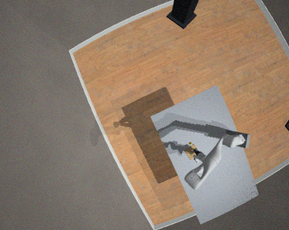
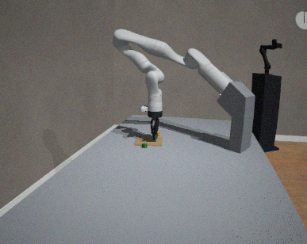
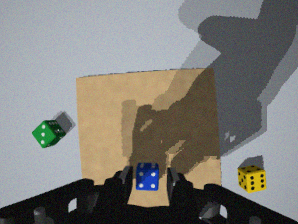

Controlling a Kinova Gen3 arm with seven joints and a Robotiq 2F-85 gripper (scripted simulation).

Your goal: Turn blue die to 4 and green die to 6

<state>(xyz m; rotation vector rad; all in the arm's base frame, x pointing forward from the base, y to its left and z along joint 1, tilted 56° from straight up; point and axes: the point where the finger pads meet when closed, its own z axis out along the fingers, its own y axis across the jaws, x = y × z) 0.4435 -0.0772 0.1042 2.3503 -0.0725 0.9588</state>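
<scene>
Now: the blue die 10 mm below my hand. The rest, counted from my hand: green die: 70 mm ahead, 80 mm to the left, 20 mm below; tan mat: 30 mm ahead, 10 mm to the right, 30 mm below; yellow die: 40 mm behind, 100 mm to the right, 20 mm below.
</scene>
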